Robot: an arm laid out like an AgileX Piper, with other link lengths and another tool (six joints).
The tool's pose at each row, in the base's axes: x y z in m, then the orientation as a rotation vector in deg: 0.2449, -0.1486, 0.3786, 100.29, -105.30, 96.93; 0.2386, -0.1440, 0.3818, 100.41, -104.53, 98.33; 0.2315, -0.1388, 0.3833, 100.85, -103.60, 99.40; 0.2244, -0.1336, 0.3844, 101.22, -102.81, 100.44; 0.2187, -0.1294, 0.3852, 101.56, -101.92, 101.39; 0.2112, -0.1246, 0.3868, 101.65, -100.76, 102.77; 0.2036, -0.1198, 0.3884, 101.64, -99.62, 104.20; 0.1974, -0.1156, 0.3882, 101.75, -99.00, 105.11; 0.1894, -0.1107, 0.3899, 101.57, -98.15, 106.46; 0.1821, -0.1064, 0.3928, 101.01, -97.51, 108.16
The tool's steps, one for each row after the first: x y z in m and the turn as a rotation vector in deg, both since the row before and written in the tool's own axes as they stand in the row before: 0.0014, 0.0015, -0.0082, 1.05, 0.28, -0.08; 0.0002, 0.0028, -0.0085, 0.94, 0.09, -0.32; -0.0001, 0.0029, -0.0084, 0.89, 0.08, -0.22; -0.0002, 0.0023, -0.0068, 0.83, 0.12, -0.32; 0.0006, 0.0027, -0.0086, 1.06, 0.41, -0.33; 0.0007, 0.0026, -0.0087, 1.07, 0.46, -0.29; -0.0006, 0.0029, -0.0069, 0.72, 0.17, -0.11; 0.0009, 0.0025, -0.0091, 0.94, 0.46, -0.09; 0.0020, 0.0014, -0.0086, 1.05, 0.67, 0.20
